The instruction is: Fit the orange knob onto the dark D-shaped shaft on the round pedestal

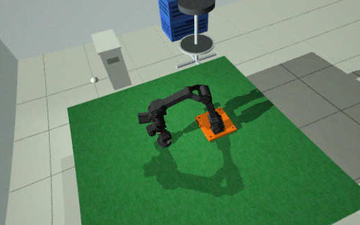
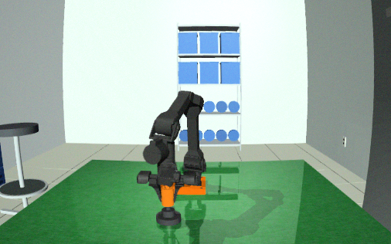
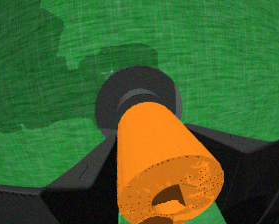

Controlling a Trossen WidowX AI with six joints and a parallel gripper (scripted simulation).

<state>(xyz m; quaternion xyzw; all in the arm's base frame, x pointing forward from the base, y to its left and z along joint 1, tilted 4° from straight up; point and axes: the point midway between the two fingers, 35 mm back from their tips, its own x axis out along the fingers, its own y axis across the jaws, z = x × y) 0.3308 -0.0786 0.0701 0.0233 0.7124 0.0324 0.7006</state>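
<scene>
My gripper tip is now 2 cm below the orange knob. Also, from my gripper tip: dark round pedestal (4 cm below).
</scene>
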